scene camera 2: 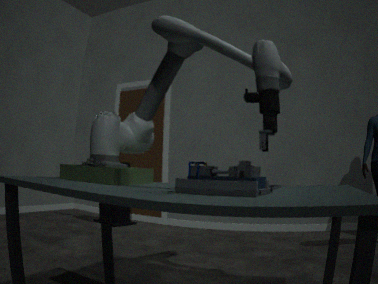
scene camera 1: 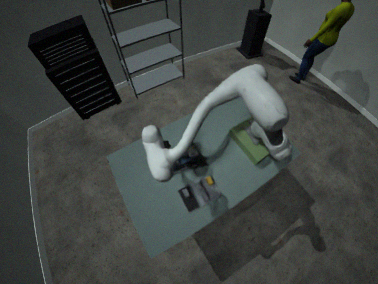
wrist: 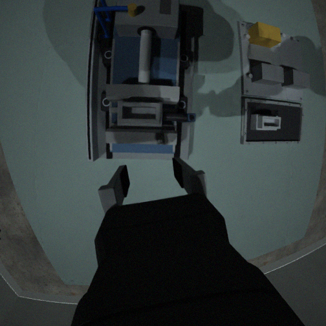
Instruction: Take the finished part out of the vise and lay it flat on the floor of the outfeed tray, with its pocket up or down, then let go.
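Places are measured from the arm's base along level axes (x right, y ahead, z up), in metres.
Where they show: gripper, fingertip midpoint: (scene camera 2: 264, 150); arm's base, link origin: (scene camera 2: 104, 166) (scene camera 1: 257, 133).
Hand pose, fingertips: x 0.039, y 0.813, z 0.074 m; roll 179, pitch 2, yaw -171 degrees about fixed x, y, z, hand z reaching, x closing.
Things, the pixels of their centre, and the offset from my fingertips. "spot": a spot on its surface instead. Level surfaces: height alone.
- vise, surface spot: (scene camera 2: 245, 170) spot: dz -0.068, dx +0.045, dy -0.051 m
- pocketed part, body centre: (scene camera 1: 186, 192) dz -0.127, dx -0.249, dy -0.072 m
- yellow block, body centre: (scene camera 1: 209, 181) dz -0.124, dx -0.235, dy -0.266 m
- table, surface height: dz -0.151 m
The finished part (wrist: 121, 120), a grey block with its rectangular pocket facing up, sits between the jaws of the vise (wrist: 150, 20) (scene camera 2: 245, 170). My gripper (wrist: 150, 170) (scene camera 2: 264, 148) is open and empty. It hangs well above the vise's height, and in the wrist view its fingertips show just past the vise's near end, not around the part. In scene camera 1 the arm hides the gripper. The outfeed tray (wrist: 291, 111) (scene camera 1: 191, 204) is dark-floored with a thin rim. Another pocketed part (wrist: 266, 122) (scene camera 1: 186, 192) lies in it, pocket up.
A grey plate (wrist: 250, 90) adjoins the tray, with grey blocks (wrist: 267, 73) and a yellow block (wrist: 264, 34) (scene camera 1: 209, 180) on it. Blue pipes (wrist: 112, 8) stand at the vise's far end. A dark cylinder (wrist: 175, 116) with a blue end lies beside the part. A person (scene camera 1: 327, 30) stands beyond the table (scene camera 1: 150, 220).
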